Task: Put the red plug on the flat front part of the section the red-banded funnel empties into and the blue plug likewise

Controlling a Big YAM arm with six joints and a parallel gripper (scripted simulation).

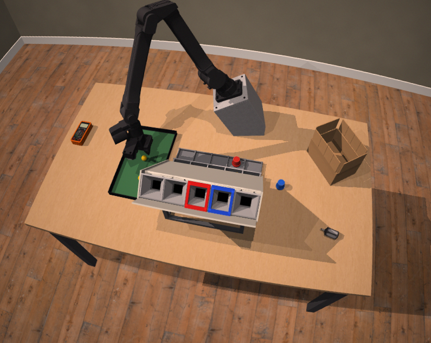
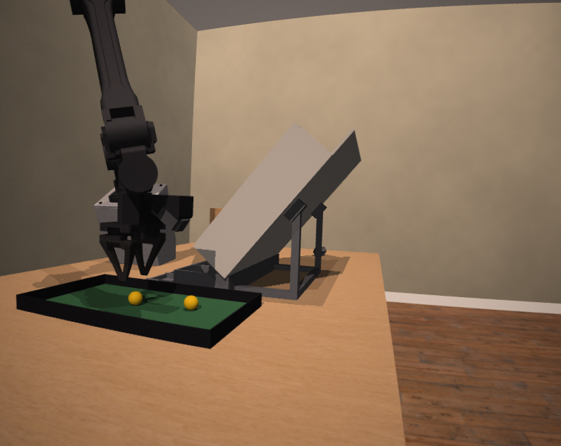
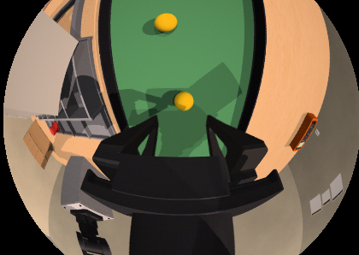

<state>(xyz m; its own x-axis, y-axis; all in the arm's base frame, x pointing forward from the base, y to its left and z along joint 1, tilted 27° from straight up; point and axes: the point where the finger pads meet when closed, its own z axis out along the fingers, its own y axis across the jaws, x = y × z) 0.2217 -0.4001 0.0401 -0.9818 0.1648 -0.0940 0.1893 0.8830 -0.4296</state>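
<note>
Right now my hand is 20 mm short of the green marble tray and 50 mm above it. Also, from my hand: multimeter 150 mm behind, 350 mm to the right, 50 mm below; sloped cover 200 mm ahead, 300 mm to the left, 150 mm above; dark object 350 mm ahead, 790 mm to the left, 40 mm below.
</note>
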